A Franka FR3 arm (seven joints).
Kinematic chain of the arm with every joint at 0, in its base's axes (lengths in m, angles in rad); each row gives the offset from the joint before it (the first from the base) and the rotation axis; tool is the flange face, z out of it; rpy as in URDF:
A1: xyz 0 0 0.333 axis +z
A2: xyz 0 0 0 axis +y
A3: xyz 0 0 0.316 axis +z
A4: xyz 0.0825 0 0 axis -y
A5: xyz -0.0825 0 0.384 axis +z
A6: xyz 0 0 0 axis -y
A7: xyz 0.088 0 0 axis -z
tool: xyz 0 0 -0.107 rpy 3.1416 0 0
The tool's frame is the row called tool.
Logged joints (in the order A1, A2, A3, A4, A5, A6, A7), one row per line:
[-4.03, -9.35, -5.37, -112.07, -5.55, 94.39, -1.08]
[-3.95, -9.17, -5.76, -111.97, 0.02, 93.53, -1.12]
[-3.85, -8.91, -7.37, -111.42, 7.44, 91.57, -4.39]
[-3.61, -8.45, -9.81, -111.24, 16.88, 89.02, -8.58]
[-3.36, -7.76, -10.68, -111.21, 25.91, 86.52, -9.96]
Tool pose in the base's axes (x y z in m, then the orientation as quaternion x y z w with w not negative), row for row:
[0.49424, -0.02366, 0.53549, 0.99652, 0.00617, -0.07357, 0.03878]
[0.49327, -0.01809, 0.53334, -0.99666, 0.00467, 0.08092, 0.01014]
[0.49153, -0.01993, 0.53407, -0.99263, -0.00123, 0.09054, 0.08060]
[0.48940, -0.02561, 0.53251, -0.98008, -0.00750, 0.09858, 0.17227]
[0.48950, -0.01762, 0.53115, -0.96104, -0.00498, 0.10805, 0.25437]
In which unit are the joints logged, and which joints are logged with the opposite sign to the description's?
The joints are logged in degrees. Opposite sign: A1.
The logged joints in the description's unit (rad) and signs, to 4 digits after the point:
[0.0703, -0.1632, -0.0937, -1.9560, -0.0969, 1.6474, -0.0188]
[0.0689, -0.1600, -0.1005, -1.9542, 0.0003, 1.6324, -0.0195]
[0.0672, -0.1555, -0.1286, -1.9446, 0.1299, 1.5982, -0.0766]
[0.0630, -0.1475, -0.1712, -1.9415, 0.2946, 1.5537, -0.1497]
[0.0586, -0.1354, -0.1864, -1.9410, 0.4522, 1.5101, -0.1738]

